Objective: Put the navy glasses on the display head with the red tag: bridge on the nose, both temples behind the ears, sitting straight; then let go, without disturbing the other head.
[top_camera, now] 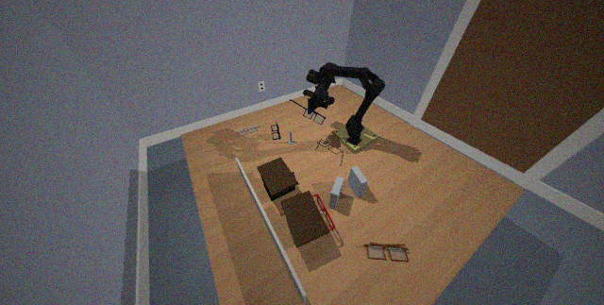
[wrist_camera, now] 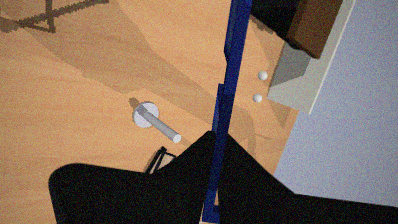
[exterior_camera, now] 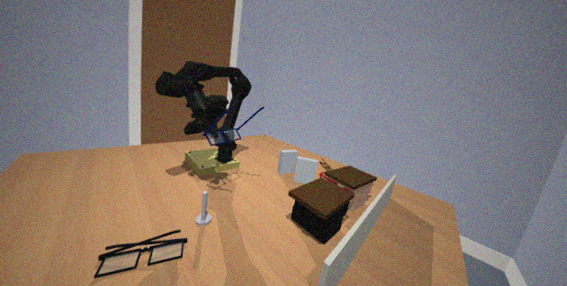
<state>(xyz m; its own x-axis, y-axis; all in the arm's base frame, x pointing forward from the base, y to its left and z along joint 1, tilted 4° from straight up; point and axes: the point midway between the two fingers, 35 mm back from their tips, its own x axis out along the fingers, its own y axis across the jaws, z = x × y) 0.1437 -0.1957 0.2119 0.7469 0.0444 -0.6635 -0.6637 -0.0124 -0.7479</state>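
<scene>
My gripper tip is 300 mm short of the dark head, 150 mm above it and 130 mm to the right of it. From my gripper tip the other things lie so: grey post: 180 mm below, 80 mm to the right, 70 mm ahead; then long white panel: 460 mm ahead, 210 mm to the left, 150 mm below; then pale head: 350 mm to the left, 340 mm ahead, 150 mm below.
</scene>
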